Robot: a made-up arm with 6 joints.
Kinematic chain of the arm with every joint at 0, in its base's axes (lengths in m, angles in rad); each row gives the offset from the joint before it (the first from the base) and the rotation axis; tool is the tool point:
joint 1: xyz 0 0 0.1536 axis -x
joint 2: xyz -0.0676 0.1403 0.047 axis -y
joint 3: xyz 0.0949 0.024 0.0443 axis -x
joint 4: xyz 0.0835 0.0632 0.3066 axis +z
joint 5: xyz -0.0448 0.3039 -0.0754 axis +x
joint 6: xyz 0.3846 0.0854 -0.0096 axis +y
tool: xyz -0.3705 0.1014 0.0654
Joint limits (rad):
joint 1: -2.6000..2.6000
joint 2: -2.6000..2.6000
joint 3: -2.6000..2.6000
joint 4: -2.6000..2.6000
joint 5: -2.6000..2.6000
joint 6: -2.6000..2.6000
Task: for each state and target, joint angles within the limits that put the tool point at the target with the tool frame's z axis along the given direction. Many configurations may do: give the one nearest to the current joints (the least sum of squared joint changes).
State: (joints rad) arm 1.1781 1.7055 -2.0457 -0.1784 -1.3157 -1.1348
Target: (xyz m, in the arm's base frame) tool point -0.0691 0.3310 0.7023 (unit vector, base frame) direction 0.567 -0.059 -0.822
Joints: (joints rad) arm 0.6516 1.5757 -2.4104 0.4783 -1.9302 -1.9128
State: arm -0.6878 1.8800 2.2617 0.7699 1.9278 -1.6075
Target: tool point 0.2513 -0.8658 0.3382 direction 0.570 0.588 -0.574
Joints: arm -0.9805 2.1283 2.6000 0.0682 1.4425 -1.7987
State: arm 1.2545 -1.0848 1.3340 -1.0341 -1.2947 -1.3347
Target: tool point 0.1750 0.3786 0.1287 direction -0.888 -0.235 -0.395
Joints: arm 0.3729 -1.1072 1.6576 -1.6136 -1.9024 -1.6070
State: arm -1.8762 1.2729 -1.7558 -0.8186 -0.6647 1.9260
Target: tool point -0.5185 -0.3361 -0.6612 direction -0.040 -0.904 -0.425
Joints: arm -2.3623 2.0512 -2.4893 -0.6889 -0.9268 1.3914
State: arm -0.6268 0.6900 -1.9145 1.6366 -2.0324 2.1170
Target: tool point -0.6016 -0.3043 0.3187 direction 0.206 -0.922 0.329
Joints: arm -0.0717 0.5985 -2.5240 1.8207 -2.1031 2.3259
